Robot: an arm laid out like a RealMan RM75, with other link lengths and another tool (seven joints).
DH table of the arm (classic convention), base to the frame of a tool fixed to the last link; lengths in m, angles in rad. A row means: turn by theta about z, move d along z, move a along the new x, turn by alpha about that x. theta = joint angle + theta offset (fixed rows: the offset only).
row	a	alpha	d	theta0
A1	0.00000	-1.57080	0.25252	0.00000
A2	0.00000	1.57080	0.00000	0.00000
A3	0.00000	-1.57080	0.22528	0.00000
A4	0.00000	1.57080	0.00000	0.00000
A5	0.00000	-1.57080	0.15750	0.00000
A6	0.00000	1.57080	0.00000	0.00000
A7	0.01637	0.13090	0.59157	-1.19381
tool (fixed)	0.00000	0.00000	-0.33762	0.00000
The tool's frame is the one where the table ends.
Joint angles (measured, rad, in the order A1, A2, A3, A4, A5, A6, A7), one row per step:
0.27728, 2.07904, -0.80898, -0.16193, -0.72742, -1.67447, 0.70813
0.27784, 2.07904, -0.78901, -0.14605, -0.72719, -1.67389, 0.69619
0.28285, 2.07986, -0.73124, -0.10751, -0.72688, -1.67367, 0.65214
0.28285, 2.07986, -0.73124, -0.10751, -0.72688, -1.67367, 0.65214
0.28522, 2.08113, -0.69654, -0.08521, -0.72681, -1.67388, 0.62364
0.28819, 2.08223, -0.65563, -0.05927, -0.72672, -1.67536, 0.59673
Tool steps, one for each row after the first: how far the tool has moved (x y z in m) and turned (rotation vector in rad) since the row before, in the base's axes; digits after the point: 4 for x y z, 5 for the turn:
0.0053, 0.0002, 0.0022, 0.01359, 0.00333, -0.02126
0.0129, 0.0012, 0.0074, 0.04601, -0.00163, -0.05351
0.0000, 0.0000, 0.0000, 0.00000, 0.00000, 0.00000
0.0076, 0.0002, 0.0042, 0.02768, -0.00209, -0.03252
0.0083, -0.0003, 0.0048, 0.03030, 0.00357, -0.03572

